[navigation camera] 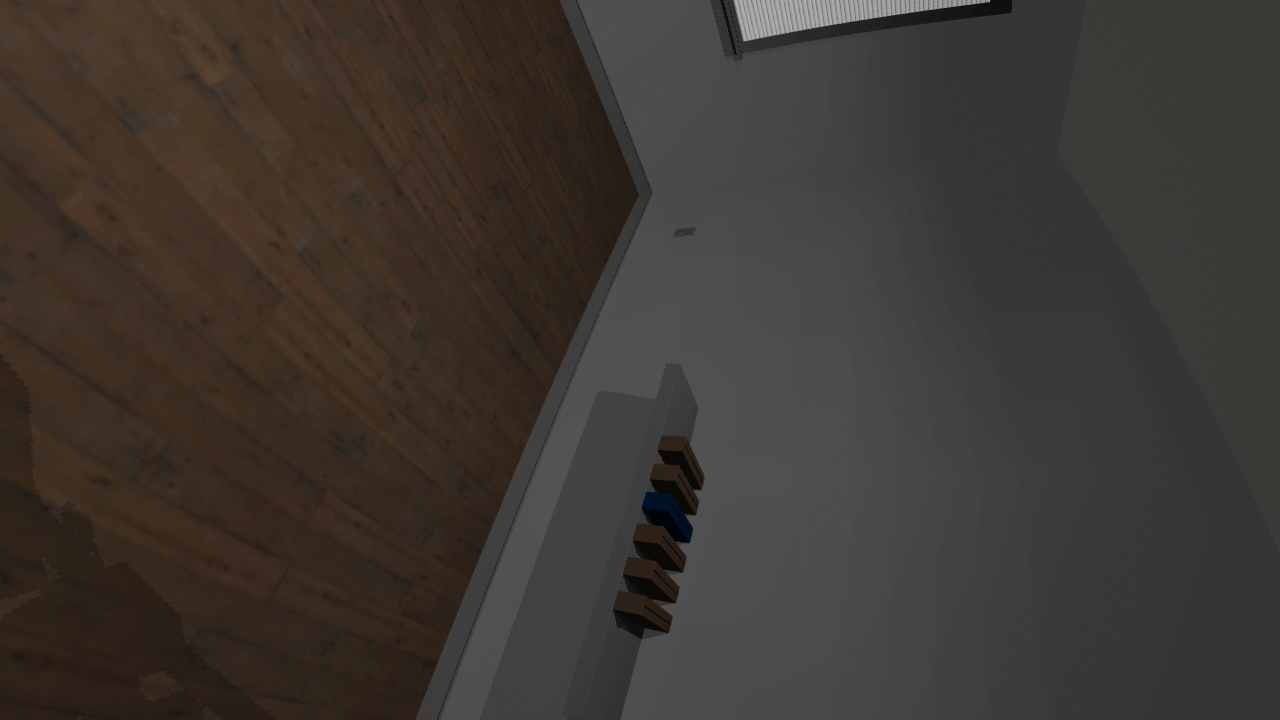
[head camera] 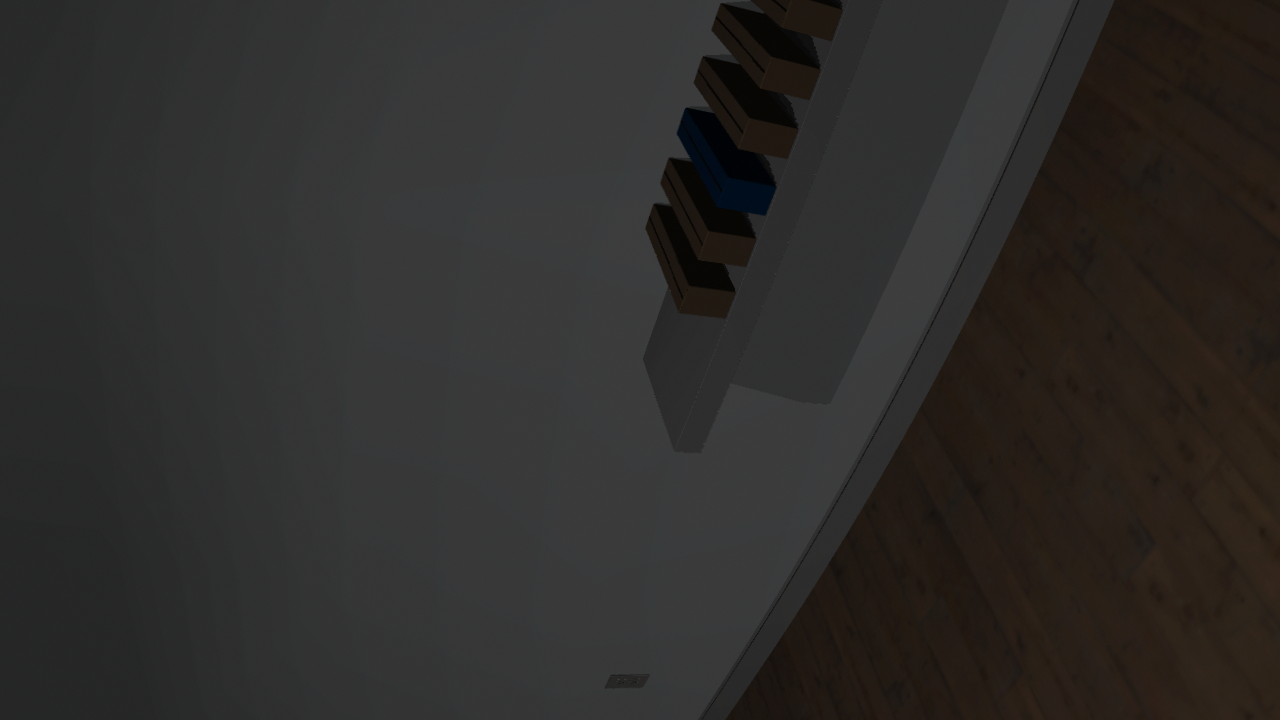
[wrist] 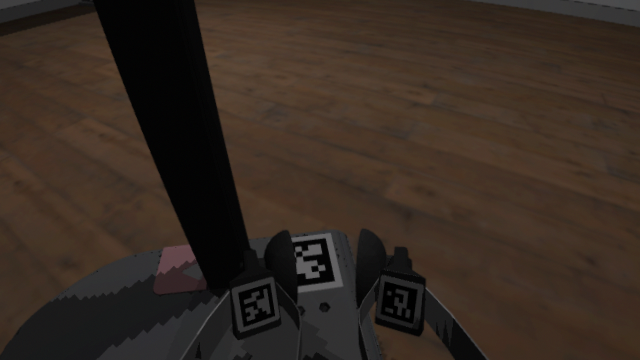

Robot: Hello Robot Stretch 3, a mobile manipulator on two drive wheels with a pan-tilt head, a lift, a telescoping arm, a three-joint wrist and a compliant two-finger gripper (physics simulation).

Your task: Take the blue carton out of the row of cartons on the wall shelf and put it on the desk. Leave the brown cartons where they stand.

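Frame: origin at the robot's base, x left, y back, z up, level; millimetres.
Seen in the pictures: gripper, fingertip midpoint: [wrist: 324,255].
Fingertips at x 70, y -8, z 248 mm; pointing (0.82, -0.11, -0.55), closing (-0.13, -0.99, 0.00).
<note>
Pixels of each thing's middle, then the offset from my fingertips to it. Level surfaces: height alone.
- blue carton at the middle of its body: [head camera: 723,158] [navigation camera: 669,518] dx -484, dy -1376, dz +479 mm
- wall shelf at its surface level: dz +439 mm
- end carton at the middle of its body: [head camera: 687,258] [navigation camera: 682,464] dx -339, dy -1498, dz +479 mm
- Wooden floor at its surface level: dz -247 mm
The blue carton [head camera: 748,196] [navigation camera: 662,512] stands on the wall shelf [head camera: 684,371] [navigation camera: 682,402] in a row with several brown cartons. Two brown cartons, one of them the end carton [head camera: 705,301] [navigation camera: 673,445], are on one side of it and three on the other. Narrow gaps separate the cartons. The head camera view cuts off the far end of the row. My gripper [wrist: 324,255] is open and empty in the wrist view, its two fingertips apart above my base, away from the shelf. The gripper does not show in the head or navigation camera views. The desk does not show.
My base [wrist: 90,310] and the dark mast [wrist: 170,125] are close to the gripper. Wooden floor [head camera: 1074,447] [navigation camera: 313,358] [wrist: 425,150] runs to the skirting board along the wall. A wall outlet [head camera: 626,681] [navigation camera: 684,231] is beyond the shelf's end. A bright framed panel [navigation camera: 859,17] is at the upper edge.
</note>
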